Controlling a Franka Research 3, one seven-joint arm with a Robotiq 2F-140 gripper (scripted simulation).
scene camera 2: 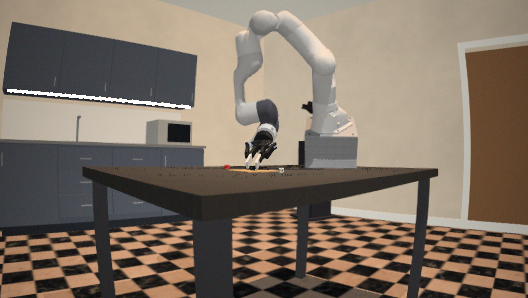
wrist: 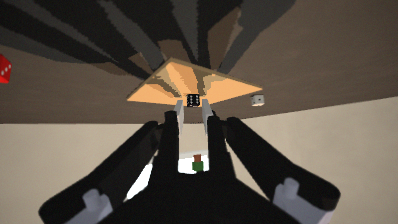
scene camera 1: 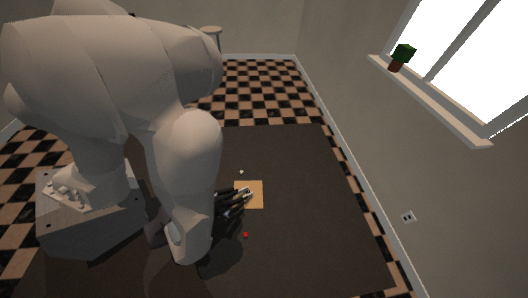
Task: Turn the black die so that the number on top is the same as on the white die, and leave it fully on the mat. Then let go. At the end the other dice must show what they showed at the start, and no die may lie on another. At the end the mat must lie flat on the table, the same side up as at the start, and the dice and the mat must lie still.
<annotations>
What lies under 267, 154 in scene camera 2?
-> My gripper.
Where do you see a tan mat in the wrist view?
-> At 175, 79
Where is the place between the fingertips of my gripper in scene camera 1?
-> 250, 190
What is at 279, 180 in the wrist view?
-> My gripper.
</annotations>
